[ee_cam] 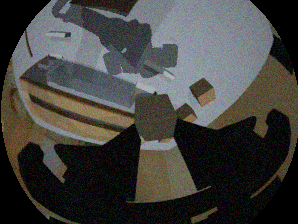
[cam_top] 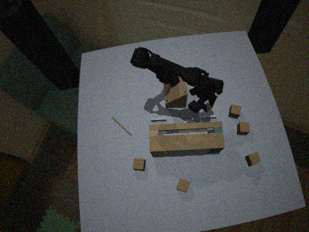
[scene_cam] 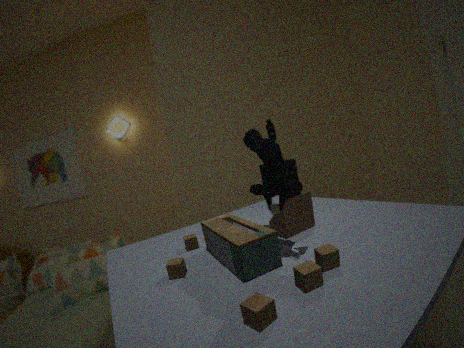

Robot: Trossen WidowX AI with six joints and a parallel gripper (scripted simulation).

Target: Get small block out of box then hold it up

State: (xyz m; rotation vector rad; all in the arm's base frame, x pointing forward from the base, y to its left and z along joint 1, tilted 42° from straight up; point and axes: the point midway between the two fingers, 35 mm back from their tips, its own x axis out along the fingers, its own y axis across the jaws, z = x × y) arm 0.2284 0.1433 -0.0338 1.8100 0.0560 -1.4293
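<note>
Now: the tan block 10 mm to the right of my gripper tip and 10 mm behind it. From my gripper tip the other things lie so: thin stick (490 mm to the right, 170 mm below, 50 mm behind); then tan box (130 mm to the right, 110 mm below, 70 mm ahead).
</note>
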